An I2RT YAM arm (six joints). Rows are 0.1 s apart.
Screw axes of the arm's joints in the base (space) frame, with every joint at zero. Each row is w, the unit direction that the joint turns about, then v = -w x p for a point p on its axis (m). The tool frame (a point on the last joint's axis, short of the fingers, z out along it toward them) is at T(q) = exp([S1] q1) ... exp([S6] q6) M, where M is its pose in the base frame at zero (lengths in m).
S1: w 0 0 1 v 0 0 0
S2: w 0 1 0 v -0.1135 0 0.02
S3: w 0 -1 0 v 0.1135 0 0.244
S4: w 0 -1 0 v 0.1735 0 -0.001
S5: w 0 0 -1 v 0 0.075 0
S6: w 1 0 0 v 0 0.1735 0
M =
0 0 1 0.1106
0 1 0 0
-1 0 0 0.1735
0 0 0 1
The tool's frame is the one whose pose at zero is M.
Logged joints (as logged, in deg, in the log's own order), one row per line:
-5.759, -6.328, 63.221, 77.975, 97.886, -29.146
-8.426, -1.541, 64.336, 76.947, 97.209, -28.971
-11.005, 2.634, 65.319, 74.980, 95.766, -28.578
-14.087, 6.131, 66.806, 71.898, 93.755, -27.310
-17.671, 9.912, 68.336, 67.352, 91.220, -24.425
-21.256, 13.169, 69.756, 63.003, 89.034, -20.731
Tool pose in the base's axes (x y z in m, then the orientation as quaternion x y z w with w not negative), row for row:
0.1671, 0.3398, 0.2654, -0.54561, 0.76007, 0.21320, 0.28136
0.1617, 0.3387, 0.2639, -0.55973, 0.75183, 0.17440, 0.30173
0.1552, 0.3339, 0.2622, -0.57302, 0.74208, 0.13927, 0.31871
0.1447, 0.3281, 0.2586, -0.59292, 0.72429, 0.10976, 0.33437
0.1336, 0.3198, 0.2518, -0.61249, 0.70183, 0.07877, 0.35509
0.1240, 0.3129, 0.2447, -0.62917, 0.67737, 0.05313, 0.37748
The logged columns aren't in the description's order. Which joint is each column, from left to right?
Columns, left to right: q6, q5, q1, q3, q2, q4.
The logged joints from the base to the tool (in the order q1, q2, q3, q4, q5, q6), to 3 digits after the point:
63.221, 97.886, 77.975, -29.146, -6.328, -5.759
64.336, 97.209, 76.947, -28.971, -1.541, -8.426
65.319, 95.766, 74.980, -28.578, 2.634, -11.005
66.806, 93.755, 71.898, -27.310, 6.131, -14.087
68.336, 91.220, 67.352, -24.425, 9.912, -17.671
69.756, 89.034, 63.003, -20.731, 13.169, -21.256

